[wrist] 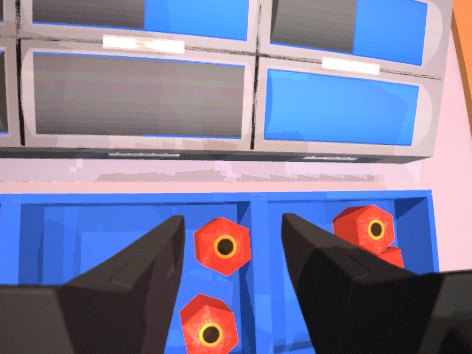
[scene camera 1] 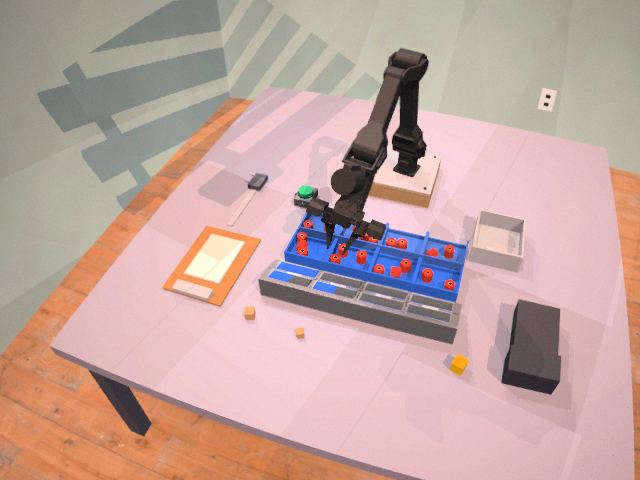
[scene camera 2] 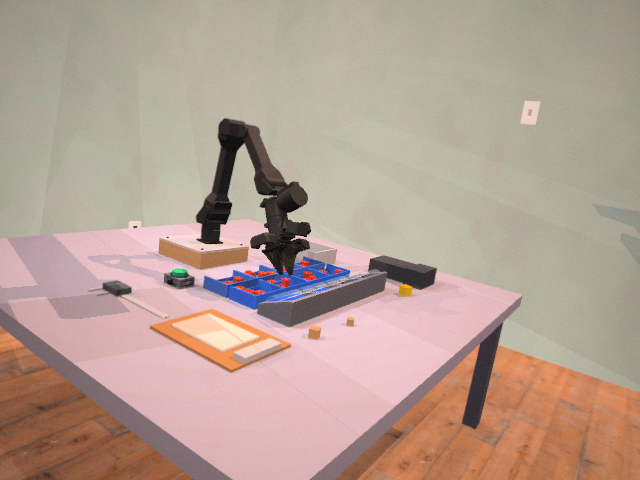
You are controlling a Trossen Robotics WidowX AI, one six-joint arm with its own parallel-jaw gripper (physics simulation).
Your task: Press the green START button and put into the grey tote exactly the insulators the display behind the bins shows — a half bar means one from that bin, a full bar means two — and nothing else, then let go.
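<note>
My gripper (scene camera 1: 337, 248) (scene camera 2: 284, 272) (wrist: 233, 225) is partly open and empty, low over the display-side row of blue bins (scene camera 1: 361, 274) (scene camera 2: 242, 299) (wrist: 100, 197). In the wrist view a red insulator (wrist: 222, 246) shows between the fingertips, near a divider; another insulator (wrist: 209, 325) lies below it. The display (scene camera 1: 356, 308) (scene camera 2: 330, 305) (wrist: 254, 105) has one full blue bar (wrist: 340, 107) and two half bars (wrist: 197, 20) (wrist: 390, 32); the other bars are grey. The green button (scene camera 1: 306, 191) (scene camera 2: 179, 272) stands beside the bins. The grey tote (scene camera 1: 496, 258) (scene camera 2: 326, 254) shows no insulators inside in scene camera 1.
A black block (scene camera 1: 532, 346) (scene camera 2: 402, 271) and yellow cube (scene camera 1: 459, 364) (scene camera 2: 405, 290) lie beyond the display's end. Two small orange cubes (scene camera 1: 249, 313) (scene camera 1: 300, 333) lie in front of it. An orange board (scene camera 1: 230, 284) (scene camera 2: 232, 363) and a dark plug-like object (scene camera 1: 257, 181) (scene camera 2: 116, 287) lie beside the bins.
</note>
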